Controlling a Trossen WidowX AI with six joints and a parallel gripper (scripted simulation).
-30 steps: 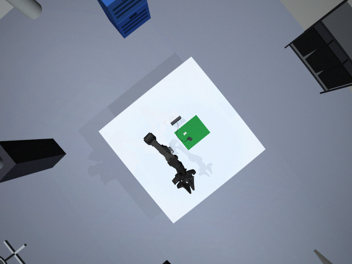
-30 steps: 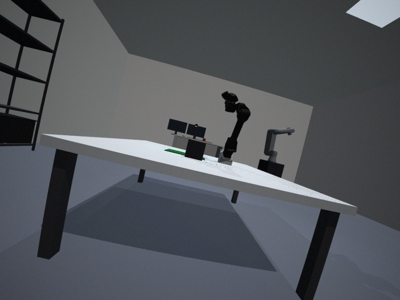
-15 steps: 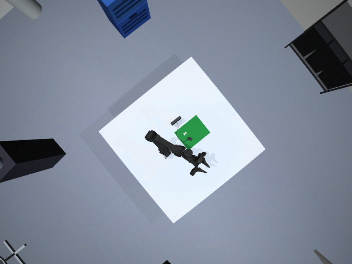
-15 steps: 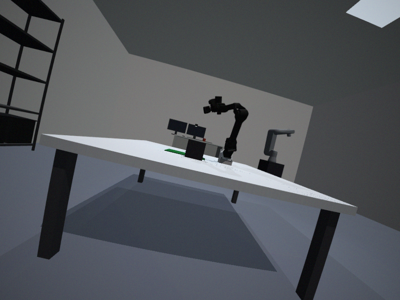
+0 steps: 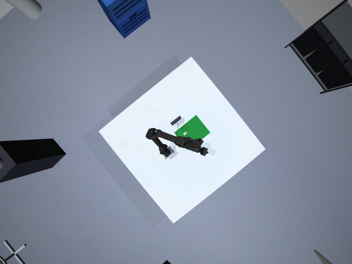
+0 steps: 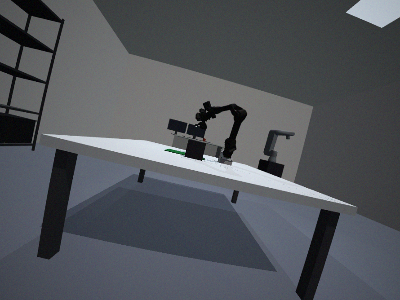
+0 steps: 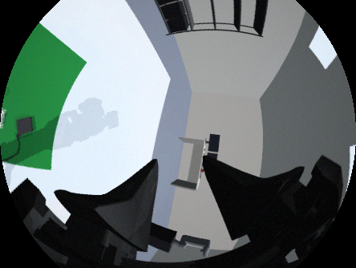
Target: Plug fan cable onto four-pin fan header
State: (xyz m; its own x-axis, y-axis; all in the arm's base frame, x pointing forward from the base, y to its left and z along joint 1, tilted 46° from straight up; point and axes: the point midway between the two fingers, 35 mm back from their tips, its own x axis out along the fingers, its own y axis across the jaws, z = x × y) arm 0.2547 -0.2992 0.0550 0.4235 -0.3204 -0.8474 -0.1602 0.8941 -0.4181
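My gripper tip is 1 cm past the black plug, 14 cm to the right of it and 29 cm above it. Also, from my gripper tip: fan (38 cm to the left, 24 cm below); green board (5 cm ahead, 18 cm to the left, 31 cm below); white four-pin header (1 cm behind, 22 cm to the left, 30 cm below).
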